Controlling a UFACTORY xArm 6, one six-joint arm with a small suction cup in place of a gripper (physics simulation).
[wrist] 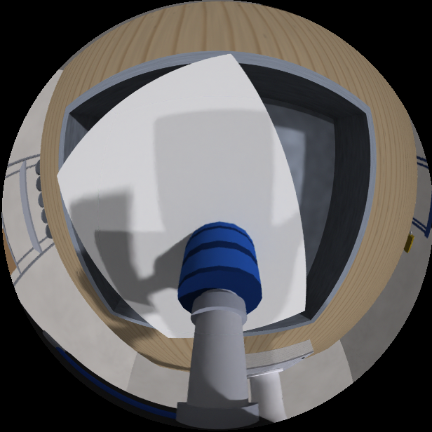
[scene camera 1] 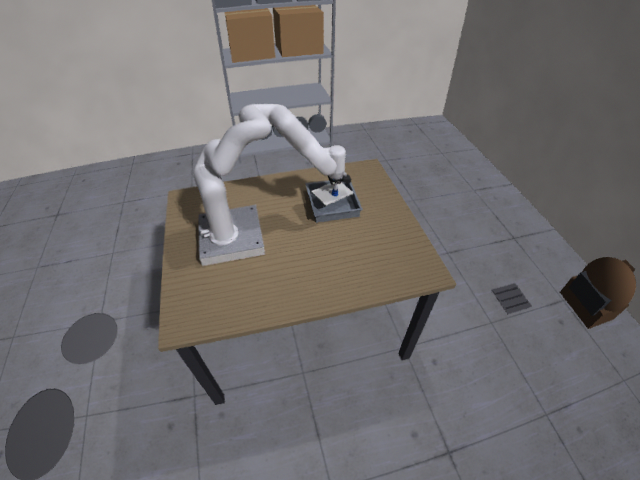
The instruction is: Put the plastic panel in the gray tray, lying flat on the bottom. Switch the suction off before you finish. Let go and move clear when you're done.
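Places are measured from the arm's base along level axes (x ahead, y left, z up), in metres.
Pixels of known places: hand, tool point: (scene camera 1: 334, 196); arm's base, link origin: (scene camera 1: 224, 234).
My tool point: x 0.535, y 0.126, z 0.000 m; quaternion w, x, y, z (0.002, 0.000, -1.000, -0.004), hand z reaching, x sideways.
Ahead of a thing's pixels: the offset from my tool point to its top centre. Level surfaces: height alone.
The white plastic panel @[dx -0.006, dy +0.021, dz +0.011 m] (scene camera 1: 321, 193) (wrist: 215, 150) is a thin, flat plate, turned at an angle to the sides of the gray tray @[dx -0.007, dy +0.007, dz -0.003 m] (scene camera 1: 338, 213) (wrist: 352, 175). My gripper, a blue suction cup (scene camera 1: 334, 192) (wrist: 219, 255), is on the panel's upper face, off its middle, and holds it over the tray opening. In the wrist view, the panel's top corner and left corner overlap the tray rim. Part of the dark tray bottom shows to the right of the panel. The panel hides the rest of the bottom, and the exact gap beneath it cannot be told.
The tray stands near the back right of the wooden table @[dz -0.053 m] (scene camera 1: 289, 279). The arm's base plate (scene camera 1: 248, 227) is at the table's left. A shelf rack (scene camera 1: 332, 77) with brown boxes (scene camera 1: 250, 36) stands behind the table.
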